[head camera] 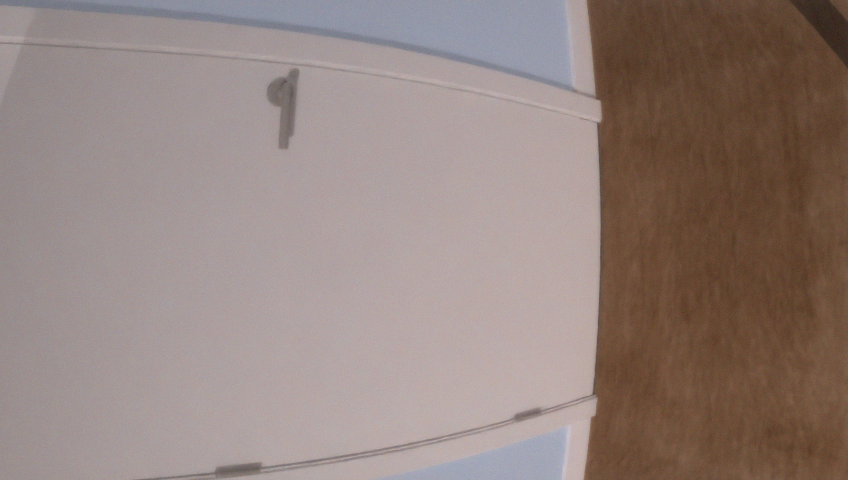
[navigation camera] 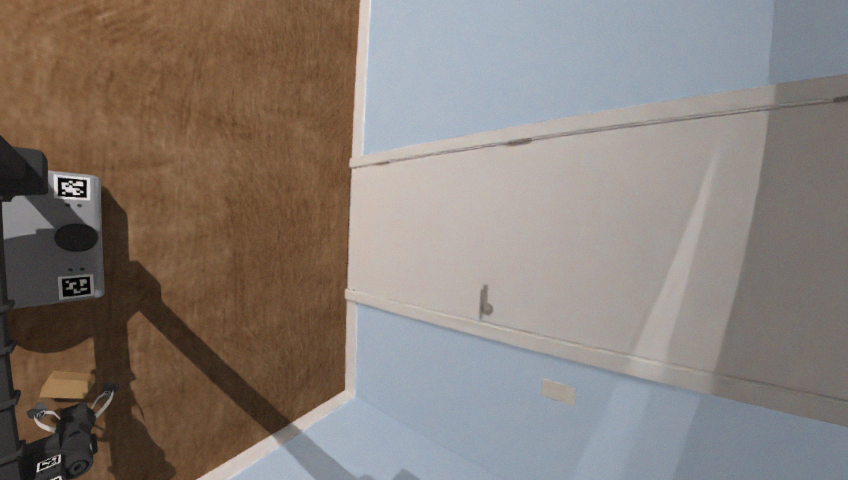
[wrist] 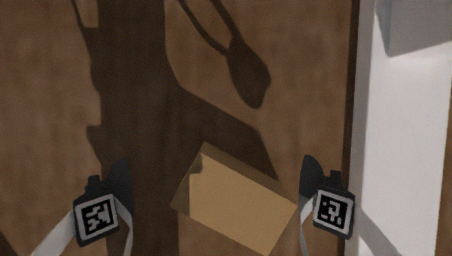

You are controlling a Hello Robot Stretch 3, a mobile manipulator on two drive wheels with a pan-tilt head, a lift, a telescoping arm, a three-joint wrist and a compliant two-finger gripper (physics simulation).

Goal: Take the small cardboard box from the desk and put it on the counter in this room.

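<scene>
The small cardboard box (navigation camera: 66, 384) (wrist: 240, 205) lies on the brown floor, turned at an angle. My gripper (navigation camera: 73, 400) (wrist: 217, 176) is open over it. In the wrist view the box shows between the fingers, nearer the right finger; its right corner appears close to that fingertip, and I cannot tell whether they touch. The near edge of the box is cut off by the bottom of the wrist view. No desk top or counter can be made out in these views.
A white bar (wrist: 400, 150) runs along the right of the wrist view, beside the right finger. A closed door (head camera: 386, 237) (navigation camera: 535, 226) stands in the blue wall (navigation camera: 505, 59). My base (navigation camera: 32, 270) shows at the left of the navigation view. Dark shadows cross the brown floor (head camera: 714, 237) (navigation camera: 238, 148).
</scene>
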